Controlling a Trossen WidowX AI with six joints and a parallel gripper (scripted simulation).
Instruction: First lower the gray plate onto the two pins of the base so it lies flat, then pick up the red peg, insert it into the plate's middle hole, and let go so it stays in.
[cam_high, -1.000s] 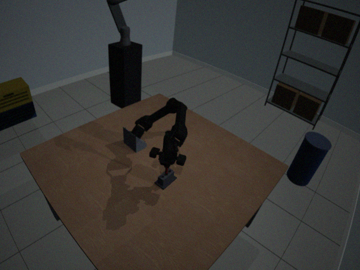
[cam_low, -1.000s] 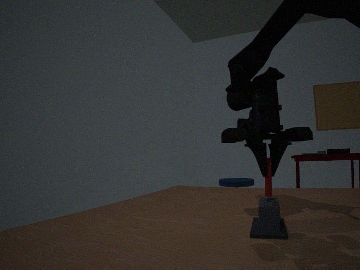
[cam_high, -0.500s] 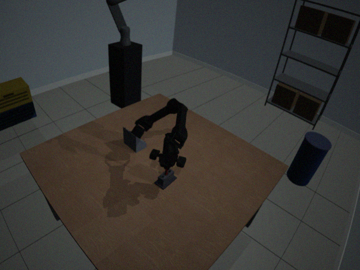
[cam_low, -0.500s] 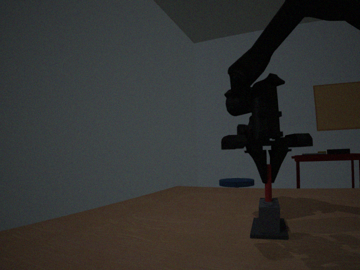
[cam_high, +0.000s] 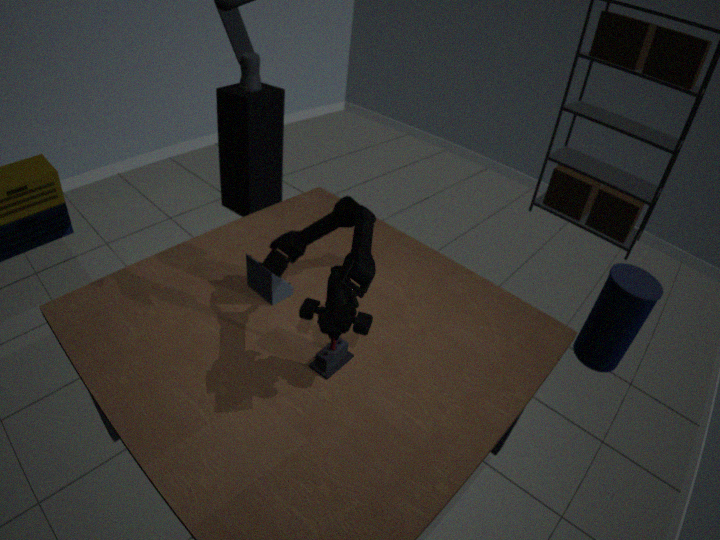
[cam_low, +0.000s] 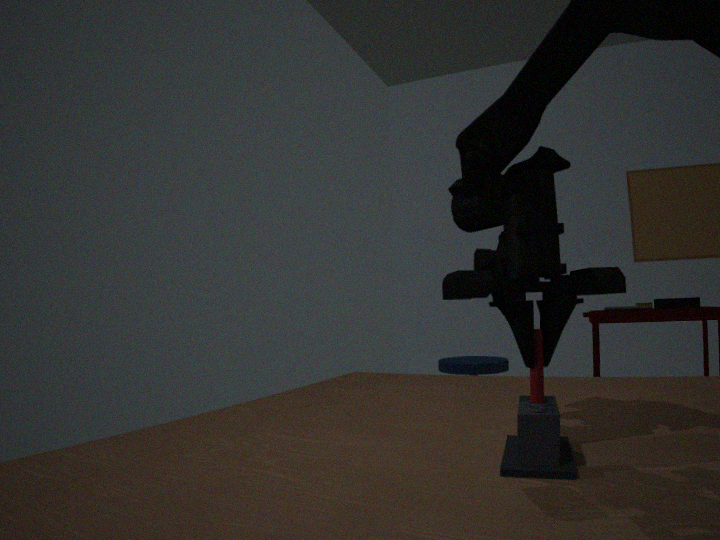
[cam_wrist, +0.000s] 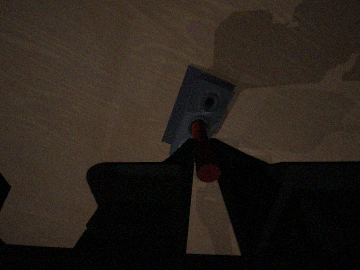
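My gripper tip is now right at the red peg. The rest, counted from my gripper tip: dark base (90 mm below); gray plate (50 mm below).
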